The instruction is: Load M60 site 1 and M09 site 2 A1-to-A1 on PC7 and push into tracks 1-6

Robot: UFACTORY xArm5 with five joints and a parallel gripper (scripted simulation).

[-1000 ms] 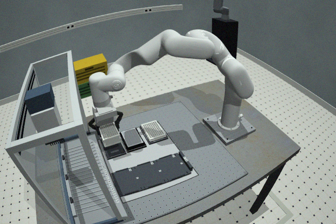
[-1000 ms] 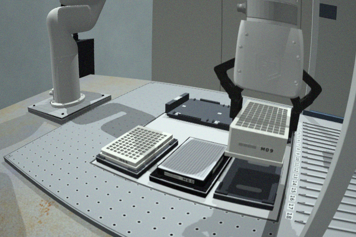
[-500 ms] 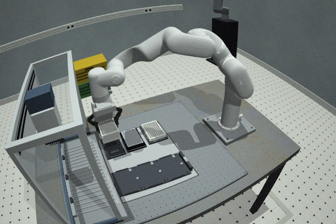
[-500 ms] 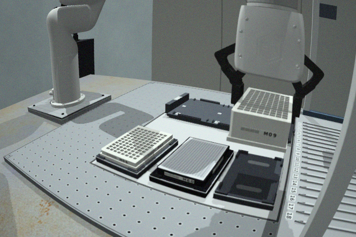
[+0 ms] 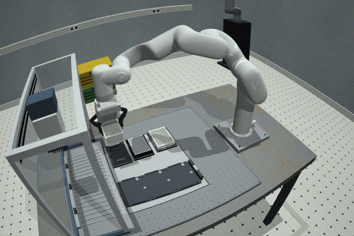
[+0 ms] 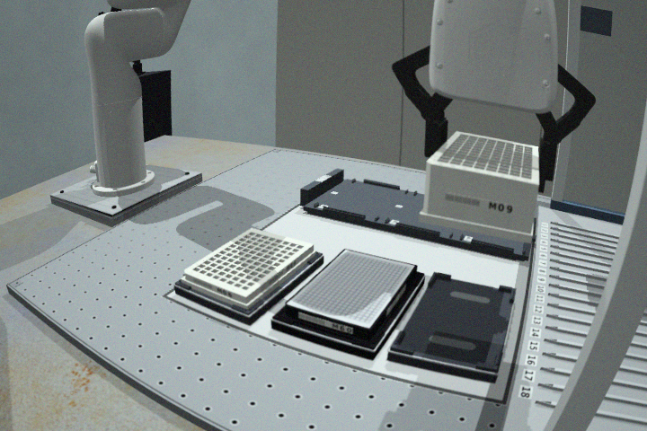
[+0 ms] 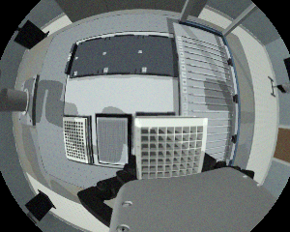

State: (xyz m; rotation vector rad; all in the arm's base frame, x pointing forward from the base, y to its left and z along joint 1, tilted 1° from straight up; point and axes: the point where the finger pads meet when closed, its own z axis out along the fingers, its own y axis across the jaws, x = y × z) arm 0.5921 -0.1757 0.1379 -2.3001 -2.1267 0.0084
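Now: the plate carrier PC7 25 cm to the left of my hand, 14 cm below it and 8 cm behind it. From my hand the other things lie so: 96-well plate M06 (23 cm behind, 14 cm below, 1 cm to the left); plate nest S2 (15 cm below, 11 cm behind, 1 cm to the left); plate nest S3 (15 cm below).
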